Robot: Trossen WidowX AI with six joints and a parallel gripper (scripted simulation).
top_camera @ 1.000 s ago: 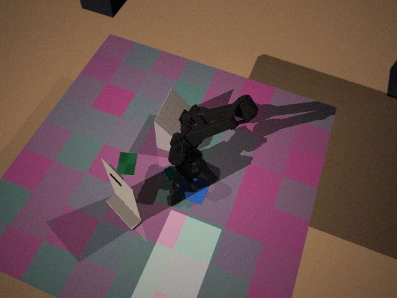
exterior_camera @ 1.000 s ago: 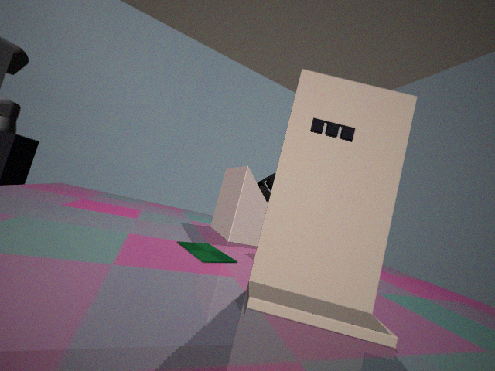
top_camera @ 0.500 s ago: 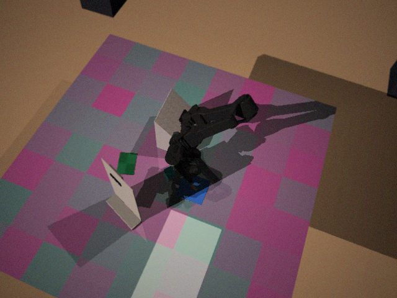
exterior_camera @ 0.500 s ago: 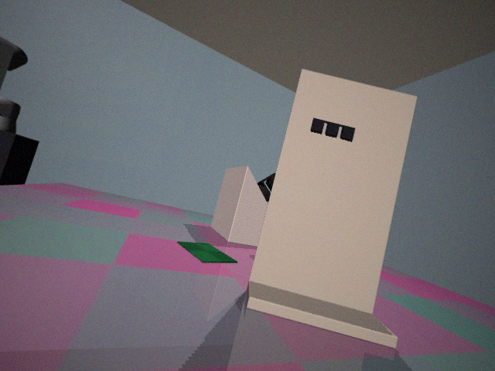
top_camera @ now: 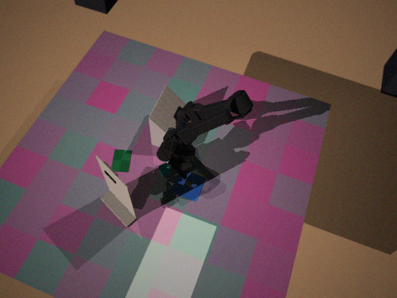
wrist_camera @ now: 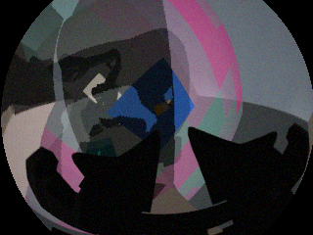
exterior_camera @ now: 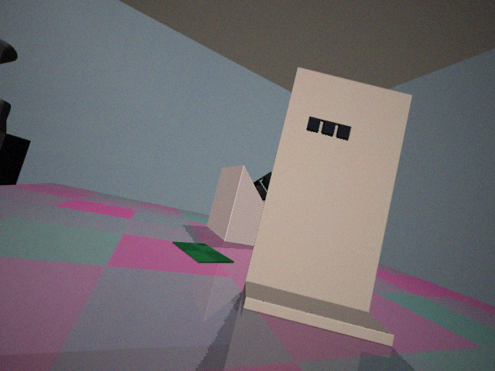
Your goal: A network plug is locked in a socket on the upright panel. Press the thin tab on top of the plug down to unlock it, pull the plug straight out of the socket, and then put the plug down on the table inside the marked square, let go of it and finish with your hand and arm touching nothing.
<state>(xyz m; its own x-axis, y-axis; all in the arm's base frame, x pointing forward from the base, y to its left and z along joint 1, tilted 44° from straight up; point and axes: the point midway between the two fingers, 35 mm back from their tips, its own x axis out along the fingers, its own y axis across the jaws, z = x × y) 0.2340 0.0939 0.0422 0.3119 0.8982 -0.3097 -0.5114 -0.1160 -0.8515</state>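
Now: the network plug 5 cm below my gripper tip and 3 cm to the left of it. Round my gripper tip: blue marked square: 6 cm below, 3 cm to the left; then dark teal block: 10 cm to the right, 4 cm below, 2 cm behind; then upright panel: 21 cm to the right, 19 cm ahead, 9 cm above.
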